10 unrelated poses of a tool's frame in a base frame.
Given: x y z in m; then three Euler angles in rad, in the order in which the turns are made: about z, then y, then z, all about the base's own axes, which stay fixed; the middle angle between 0 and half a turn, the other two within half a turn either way.
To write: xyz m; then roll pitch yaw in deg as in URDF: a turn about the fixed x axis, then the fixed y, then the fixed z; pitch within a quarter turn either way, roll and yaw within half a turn. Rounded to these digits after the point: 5 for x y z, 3 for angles.
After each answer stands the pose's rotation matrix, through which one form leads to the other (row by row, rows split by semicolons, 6 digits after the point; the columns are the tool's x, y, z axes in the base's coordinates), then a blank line. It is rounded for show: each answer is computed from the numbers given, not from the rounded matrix.
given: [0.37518, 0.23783, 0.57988, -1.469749, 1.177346, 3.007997]
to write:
[0.37518, 0.23783, 0.57988, -67.353, 5.346, 84.572]
0.094190 -0.391460 -0.915362; 0.991185 -0.049172 0.123021; -0.093168 -0.918881 0.383377

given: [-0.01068, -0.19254, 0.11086, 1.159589, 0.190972, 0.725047]
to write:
[-0.01068, -0.19254, 0.11086, 10.049, 4.351, 108.364]
-0.314152 -0.938683 0.142069; 0.946336 -0.297662 0.125879; -0.075871 0.173990 0.981820

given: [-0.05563, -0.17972, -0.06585, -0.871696, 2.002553, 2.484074]
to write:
[-0.05563, -0.17972, -0.06585, -121.046, 35.766, 32.944]
0.680942 -0.139772 -0.718876; 0.441258 -0.705116 0.555070; -0.584474 -0.695180 -0.418467

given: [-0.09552, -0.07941, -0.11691, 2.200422, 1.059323, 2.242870]
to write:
[-0.09552, -0.07941, -0.11691, 55.222, -30.896, -121.867]
-0.453034 0.707097 -0.542931; -0.728762 0.057044 0.682387; 0.513485 0.704812 0.489463

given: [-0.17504, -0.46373, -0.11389, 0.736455, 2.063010, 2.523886]
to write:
[-0.17504, -0.46373, -0.11389, 128.603, 40.761, -97.861]
-0.103593 -0.687837 -0.718434; -0.750321 -0.420115 0.510414; -0.652907 0.591932 -0.472578

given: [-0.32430, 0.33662, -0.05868, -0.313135, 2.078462, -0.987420]
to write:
[-0.32430, 0.33662, -0.05868, -151.025, 56.241, 157.090]
-0.511860 0.711533 0.481373; 0.216321 0.649042 -0.729348; -0.831387 -0.269193 -0.486139

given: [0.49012, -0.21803, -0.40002, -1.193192, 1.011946, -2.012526]
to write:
[0.49012, -0.21803, -0.40002, -56.070, 18.216, 166.567]
-0.923897 0.122606 -0.362466; 0.220664 -0.603169 -0.766482; -0.312603 -0.788134 0.530212

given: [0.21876, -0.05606, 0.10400, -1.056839, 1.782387, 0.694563]
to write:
[0.21876, -0.05606, 0.10400, -103.857, 28.729, -56.966]
0.478029 -0.455181 0.751198; -0.735154 0.260680 0.625775; -0.480663 -0.851385 -0.210015

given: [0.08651, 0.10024, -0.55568, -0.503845, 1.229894, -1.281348]
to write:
[0.08651, 0.10024, -0.55568, -53.692, 55.623, -132.181]
-0.379143 0.885376 0.268998; -0.418412 0.095252 -0.903249; -0.825337 -0.455013 0.334338

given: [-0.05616, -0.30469, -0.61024, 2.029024, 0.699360, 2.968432]
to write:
[-0.05616, -0.30469, -0.61024, 37.031, -16.544, -79.242]
0.178933 0.752262 -0.634101; -0.941751 0.317495 0.110912; 0.284759 0.577320 0.765254

